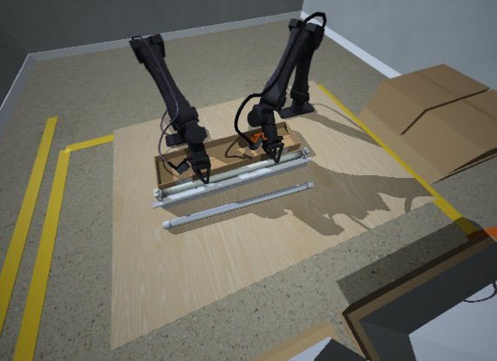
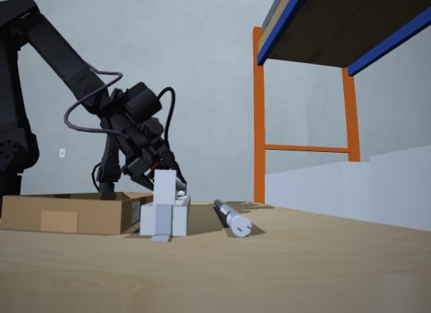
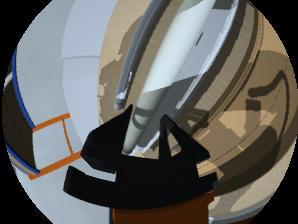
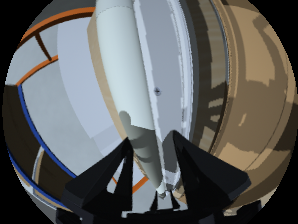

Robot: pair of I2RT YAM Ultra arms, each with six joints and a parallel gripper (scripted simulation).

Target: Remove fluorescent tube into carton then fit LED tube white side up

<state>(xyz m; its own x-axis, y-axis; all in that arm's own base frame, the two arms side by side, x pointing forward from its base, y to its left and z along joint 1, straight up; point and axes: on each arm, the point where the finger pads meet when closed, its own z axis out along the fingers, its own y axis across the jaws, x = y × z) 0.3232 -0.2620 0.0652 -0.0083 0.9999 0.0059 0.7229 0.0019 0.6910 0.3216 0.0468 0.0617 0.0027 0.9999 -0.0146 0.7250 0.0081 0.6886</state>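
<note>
My left gripper is now 170 mm to the left of the old fluorescent tube and 10 mm short of it. From my left hand the other things lie so: brown carton 160 mm to the right, 130 mm behind, 40 mm below; then white fixture 170 mm to the right, 10 mm below, 10 mm ahead; then LED tube 180 mm to the right, 120 mm ahead, 50 mm below.
My right hand is 120 mm to the right of the old fluorescent tube and 10 mm below it. The rest, counted from my right hand: brown carton (140 mm behind, 130 mm to the left, 40 mm below); white fixture (120 mm to the left, 10 mm below); LED tube (120 mm ahead, 110 mm to the left, 50 mm below).
</note>
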